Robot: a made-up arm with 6 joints.
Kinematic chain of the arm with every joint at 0, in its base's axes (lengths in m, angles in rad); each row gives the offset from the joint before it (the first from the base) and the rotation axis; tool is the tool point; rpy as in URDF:
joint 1: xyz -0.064 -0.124 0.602 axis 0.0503 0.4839 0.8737
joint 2: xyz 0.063 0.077 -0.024 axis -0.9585 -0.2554 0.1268
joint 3: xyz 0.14 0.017 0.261 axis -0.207 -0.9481 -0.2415
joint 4: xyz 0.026 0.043 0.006 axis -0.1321 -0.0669 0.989
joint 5: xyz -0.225 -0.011 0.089 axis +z
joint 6: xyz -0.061 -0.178 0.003 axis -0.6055 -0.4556 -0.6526
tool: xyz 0.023 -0.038 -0.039 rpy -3.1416 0 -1.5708
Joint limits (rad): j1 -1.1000..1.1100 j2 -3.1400..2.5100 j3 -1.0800..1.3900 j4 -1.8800..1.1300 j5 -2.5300..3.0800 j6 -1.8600..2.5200
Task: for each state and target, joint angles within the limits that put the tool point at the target. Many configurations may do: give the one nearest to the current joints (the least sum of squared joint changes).
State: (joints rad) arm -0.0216 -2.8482 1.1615 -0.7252 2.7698 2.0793
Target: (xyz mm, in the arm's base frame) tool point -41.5 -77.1 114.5
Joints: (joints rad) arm 0.4739 -3.1400 0.9224 -1.0092 2.5494 2.0682
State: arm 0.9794 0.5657 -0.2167 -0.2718 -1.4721 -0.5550
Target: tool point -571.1 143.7 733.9
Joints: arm 0.9026 0.9523 -0.2450 -0.6512 -1.6128 -0.5079
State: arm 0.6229 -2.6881 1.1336 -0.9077 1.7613 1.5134
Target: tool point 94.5 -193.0 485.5
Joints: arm 0.6147 -1.9189 1.3144 -1.1962 1.5868 1.5789
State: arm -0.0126 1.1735 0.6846 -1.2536 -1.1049 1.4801
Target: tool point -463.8 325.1 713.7
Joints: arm 0.5633 0.6074 0.1964 -1.0187 -0.9633 1.4850
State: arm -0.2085 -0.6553 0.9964 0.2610 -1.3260 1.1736
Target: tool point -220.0 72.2 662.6
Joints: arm -0.0751 -0.3687 0.7845 0.0558 -1.3730 1.2257
